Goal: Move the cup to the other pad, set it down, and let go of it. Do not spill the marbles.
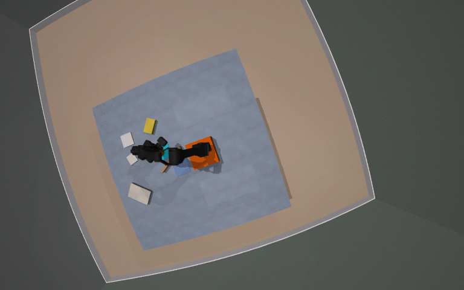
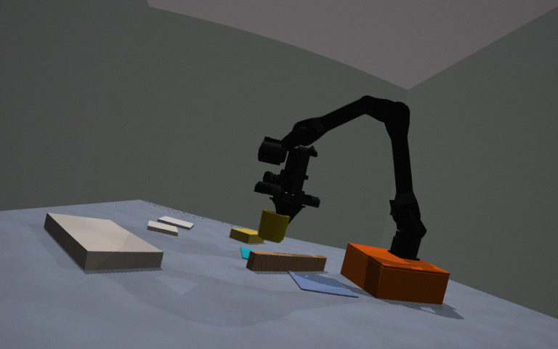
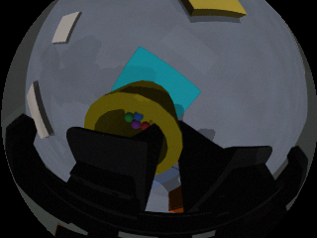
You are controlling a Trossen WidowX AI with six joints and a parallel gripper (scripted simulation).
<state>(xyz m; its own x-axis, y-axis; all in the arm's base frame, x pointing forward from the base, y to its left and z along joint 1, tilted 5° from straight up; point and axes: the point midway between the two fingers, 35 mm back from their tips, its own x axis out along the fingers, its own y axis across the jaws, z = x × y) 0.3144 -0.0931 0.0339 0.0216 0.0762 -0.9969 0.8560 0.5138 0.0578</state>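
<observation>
My gripper tip is 30 mm short of the cyan pad, 20 mm to the right of it and 90 mm above it. Round my gripper tip: yellow block 60 mm ahead, 200 mm to the right, 70 mm below; then brown wooden block 20 mm behind, 90 mm to the left, 70 mm below; then cup 20 mm ahead, 20 mm to the left.
</observation>
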